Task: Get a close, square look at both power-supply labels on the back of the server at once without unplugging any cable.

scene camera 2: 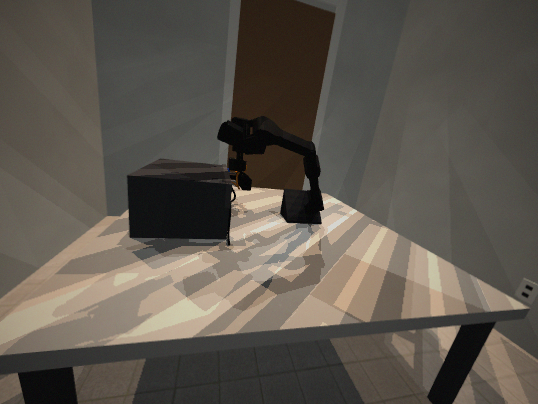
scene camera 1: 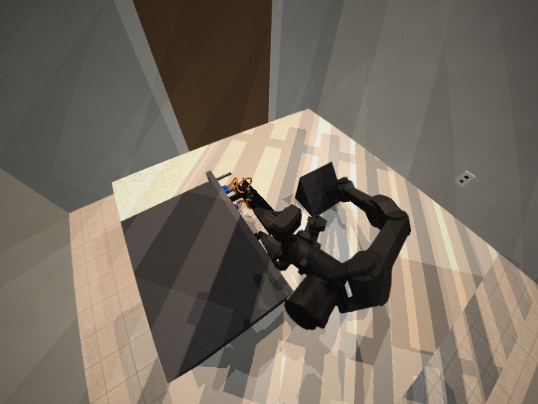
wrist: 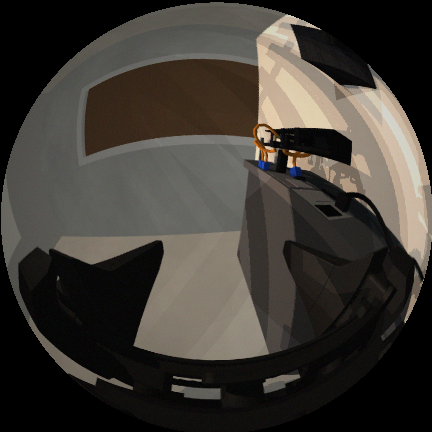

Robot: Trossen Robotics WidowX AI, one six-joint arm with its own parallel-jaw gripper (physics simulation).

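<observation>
The dark server stands on the table. Its back shows at a steep slant in the wrist view, right of centre. A black power plug with a black cable sits there beside a dark recessed panel. Both power-supply labels cannot be made out; part of the back is hidden behind the right finger. Blue connectors hold orange cables at the far end. My gripper is open and empty, above the server's back edge.
A black cable-management arm juts from the server's back, beside the orange cables. My dark base block stands opposite the server's back. The table carries both. A brown door stands beyond.
</observation>
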